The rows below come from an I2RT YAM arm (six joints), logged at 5 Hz.
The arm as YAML. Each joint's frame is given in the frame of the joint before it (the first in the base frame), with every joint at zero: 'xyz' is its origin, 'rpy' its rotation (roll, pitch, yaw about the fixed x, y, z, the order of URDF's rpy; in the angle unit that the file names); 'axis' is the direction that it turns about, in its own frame. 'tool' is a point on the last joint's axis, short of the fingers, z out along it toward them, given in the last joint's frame.
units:
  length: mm
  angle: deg
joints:
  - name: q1
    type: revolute
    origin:
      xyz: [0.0, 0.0, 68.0]
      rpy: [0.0, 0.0, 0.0]
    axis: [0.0, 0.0, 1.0]
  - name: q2
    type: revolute
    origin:
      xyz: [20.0, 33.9, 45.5]
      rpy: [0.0, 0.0, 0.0]
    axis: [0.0, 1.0, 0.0]
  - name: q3
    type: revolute
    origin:
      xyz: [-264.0, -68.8, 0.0]
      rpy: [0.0, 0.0, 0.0]
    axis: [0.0, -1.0, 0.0]
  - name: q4
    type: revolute
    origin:
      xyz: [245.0, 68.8, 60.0]
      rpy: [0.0, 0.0, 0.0]
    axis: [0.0, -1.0, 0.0]
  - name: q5
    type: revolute
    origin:
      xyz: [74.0, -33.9, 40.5]
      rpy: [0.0, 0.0, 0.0]
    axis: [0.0, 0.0, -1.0]
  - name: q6
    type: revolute
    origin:
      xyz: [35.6, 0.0, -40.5]
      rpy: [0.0, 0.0, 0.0]
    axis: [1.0, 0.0, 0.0]
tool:
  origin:
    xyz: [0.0, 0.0, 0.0]
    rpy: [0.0, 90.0, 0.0]
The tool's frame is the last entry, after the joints.
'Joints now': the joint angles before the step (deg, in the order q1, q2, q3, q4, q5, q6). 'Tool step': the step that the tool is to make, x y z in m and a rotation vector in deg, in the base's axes. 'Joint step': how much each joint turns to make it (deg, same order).
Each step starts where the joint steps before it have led.
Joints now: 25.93, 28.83, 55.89, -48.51, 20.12, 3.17
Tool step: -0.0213, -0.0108, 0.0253, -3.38, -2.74, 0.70
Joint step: 0.16, -0.79, 6.86, -5.10, 0.96, -4.45
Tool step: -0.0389, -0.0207, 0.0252, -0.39, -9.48, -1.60
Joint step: -0.09, -5.01, 5.69, -0.70, 2.55, -4.34
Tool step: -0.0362, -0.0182, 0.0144, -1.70, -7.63, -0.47
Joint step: -0.01, -4.22, 4.58, -0.53, 0.87, -5.27
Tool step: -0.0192, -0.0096, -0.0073, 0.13, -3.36, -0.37
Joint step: 0.02, -4.49, -0.77, -0.01, 0.36, -1.50
